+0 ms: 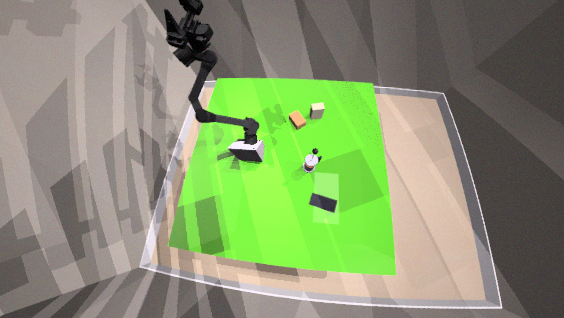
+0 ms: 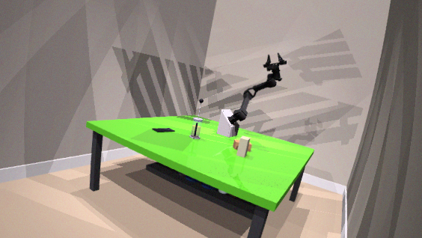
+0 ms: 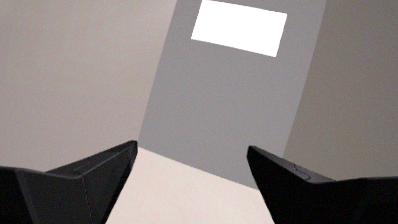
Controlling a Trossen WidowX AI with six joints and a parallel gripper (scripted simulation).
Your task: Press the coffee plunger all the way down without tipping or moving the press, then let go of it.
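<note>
The coffee press is 59 cm below my gripper tip, 52 cm ahead of it and 22 cm to the right of it. Also, from my gripper tip: dark flat slab: 71 cm below, 62 cm ahead, 43 cm to the right; then orange block: 69 cm below, 39 cm ahead, 8 cm to the left.
</note>
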